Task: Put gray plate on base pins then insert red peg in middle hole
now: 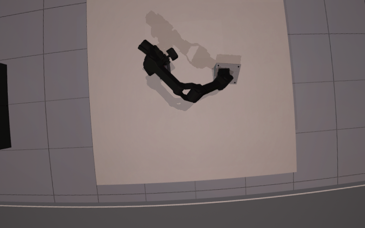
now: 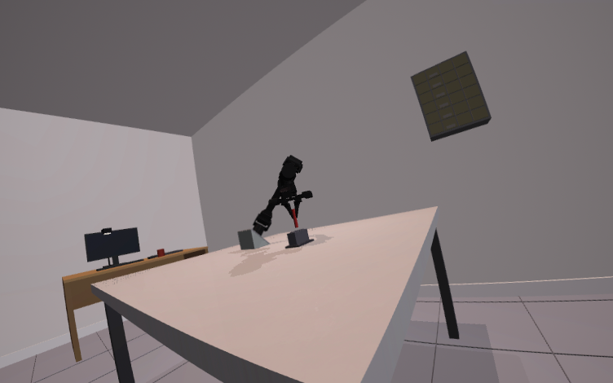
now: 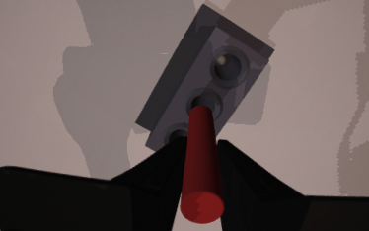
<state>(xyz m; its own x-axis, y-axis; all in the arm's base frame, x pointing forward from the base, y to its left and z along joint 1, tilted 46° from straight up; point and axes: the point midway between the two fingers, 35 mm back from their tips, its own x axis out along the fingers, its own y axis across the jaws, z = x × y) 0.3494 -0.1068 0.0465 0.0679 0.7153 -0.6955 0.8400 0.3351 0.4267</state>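
Right now the gray plate is 7 cm below my gripper tip. Also, from my gripper tip: red peg: right at my gripper tip; dark flat base: 10 cm below.
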